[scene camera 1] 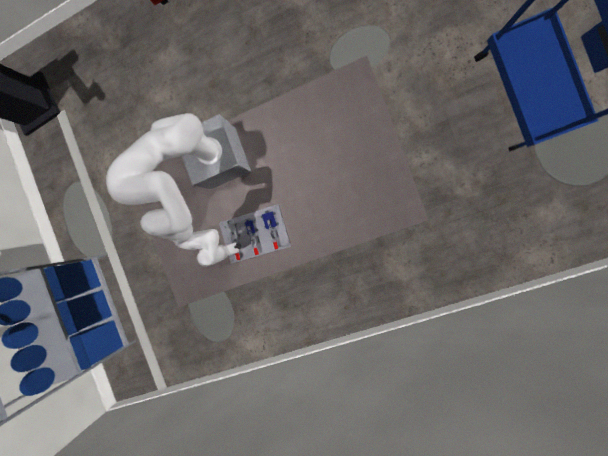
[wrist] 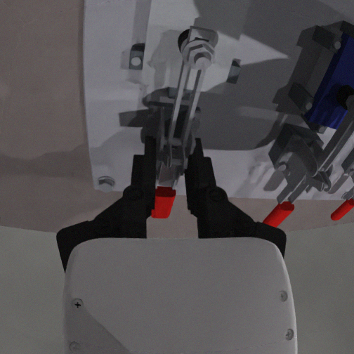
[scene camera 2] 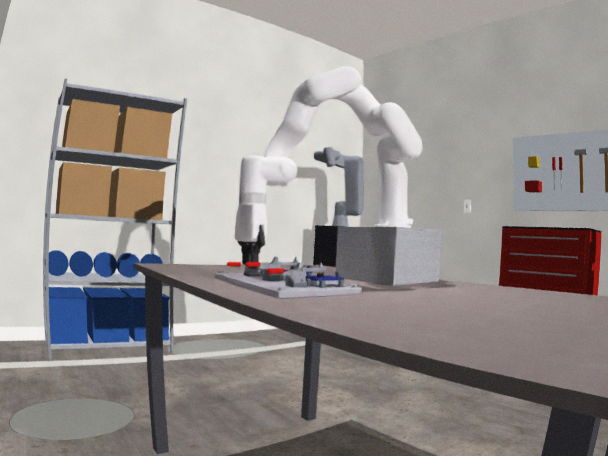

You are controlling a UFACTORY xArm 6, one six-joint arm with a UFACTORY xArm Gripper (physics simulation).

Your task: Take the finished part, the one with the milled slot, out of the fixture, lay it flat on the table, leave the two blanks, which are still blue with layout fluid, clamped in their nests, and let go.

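Frame: origin at the arm's base, x ahead, y up, z right, level; centimetres.
Seen in the pictures: gripper, between the fingertips: (scene camera 1: 235, 247) (scene camera 2: 250, 267); arm's base, origin of its link: (scene camera 1: 209, 151) (scene camera 2: 392, 228).
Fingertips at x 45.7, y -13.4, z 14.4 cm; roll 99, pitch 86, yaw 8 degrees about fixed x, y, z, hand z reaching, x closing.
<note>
Offsets run from my fingertips to a thing's middle. "spot": to the spot under its first point. Level surfaces: height alone.
The grey fixture plate @(spot: dx +5.6, dy -2.3, dz -27.0 cm) (scene camera 1: 285, 235) (scene camera 2: 320, 292) (wrist: 102, 125) lies on the table @(dy -3.8 cm) (scene camera 1: 345, 150) (scene camera 2: 450, 320). The finished part (wrist: 165, 56) is bare metal in the end nest, under the clamp spindle (wrist: 200, 54); its outline and slot are hard to make out. My gripper (scene camera 1: 238, 246) (scene camera 2: 251, 261) (wrist: 170, 151) points down, shut on that nest's toggle clamp lever, just ahead of its red grip (wrist: 163, 202). The clamp arm extends over the part. Two blue blanks sit in the other nests: the middle one @(dx -6.4, dy -0.7, dz -12.1 cm) (scene camera 1: 250, 226) (wrist: 334, 82) and the far one @(dx -5.2, dy -0.9, dz -23.0 cm) (scene camera 1: 269, 219) (scene camera 2: 326, 278).
The neighbouring clamps' red handles @(dx +6.4, dy +1.9, dz -10.1 cm) (scene camera 1: 256, 251) @(dx +8.1, dy +1.4, dz -21.0 cm) (scene camera 1: 275, 245) stand close beside my gripper; the middle clamp's handle also shows in the wrist view (wrist: 279, 215). The grey robot pedestal (scene camera 1: 227, 145) (scene camera 2: 367, 255) stands on the table behind the fixture. The table's edge is near the handles.
</note>
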